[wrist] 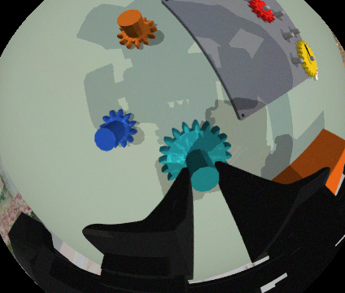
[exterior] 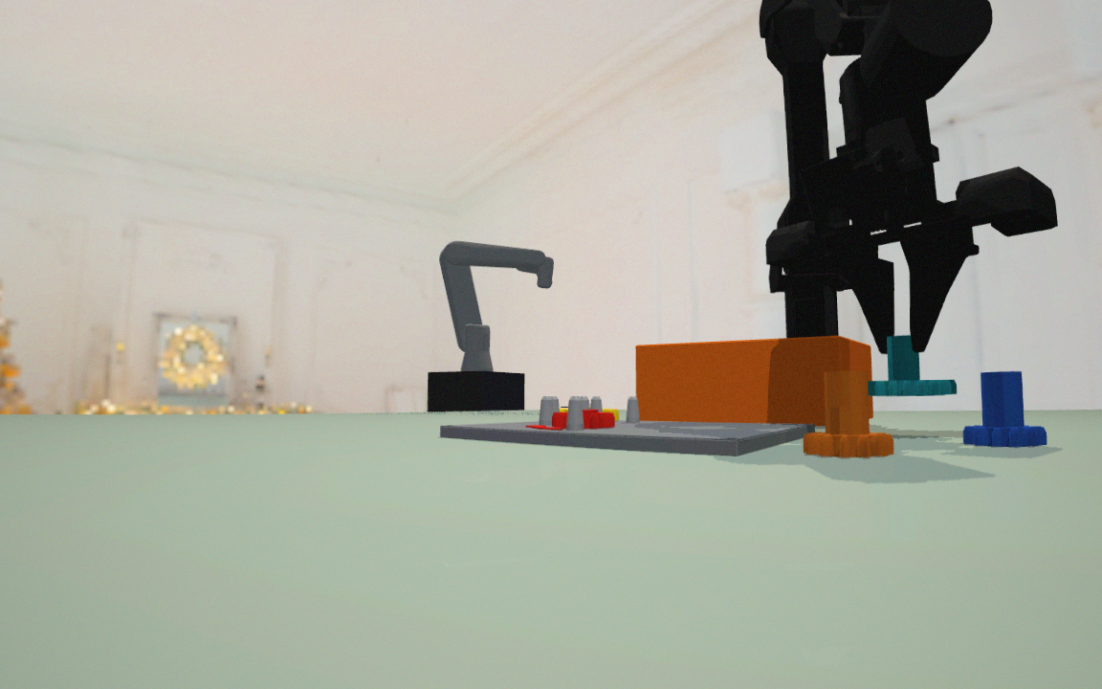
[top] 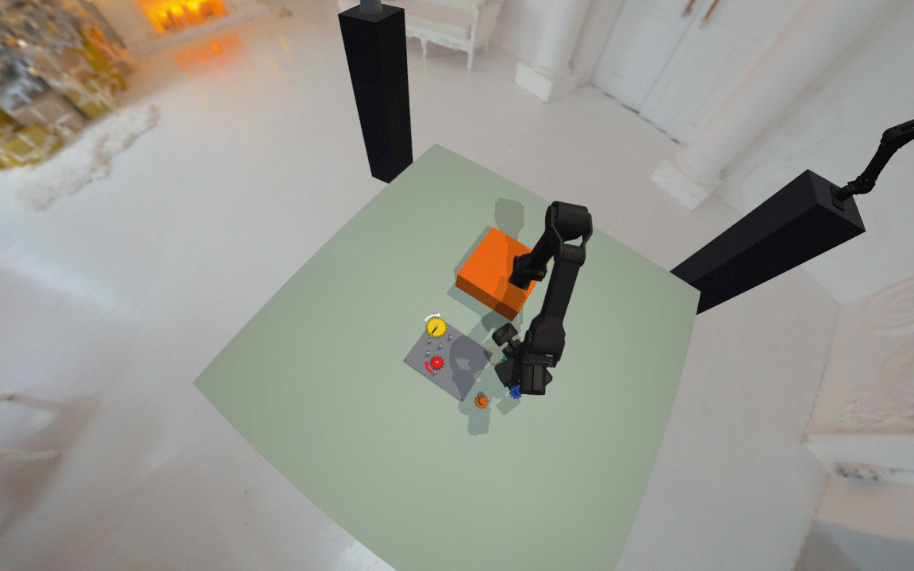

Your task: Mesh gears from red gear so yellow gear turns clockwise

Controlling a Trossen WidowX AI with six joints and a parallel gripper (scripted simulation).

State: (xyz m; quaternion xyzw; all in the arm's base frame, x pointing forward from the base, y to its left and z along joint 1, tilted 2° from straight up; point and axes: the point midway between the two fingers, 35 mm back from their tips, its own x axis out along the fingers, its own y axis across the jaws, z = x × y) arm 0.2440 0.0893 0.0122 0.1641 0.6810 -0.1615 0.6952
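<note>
My gripper tip is 6 cm short of the grey board, 17 cm to the left of it and 5 cm above it. Also, from my gripper tip: orange gear 13 cm ahead, 3 cm to the right, 4 cm below; then teal gear 1 cm below; then blue gear 6 cm ahead, 5 cm to the left, 4 cm below.
</note>
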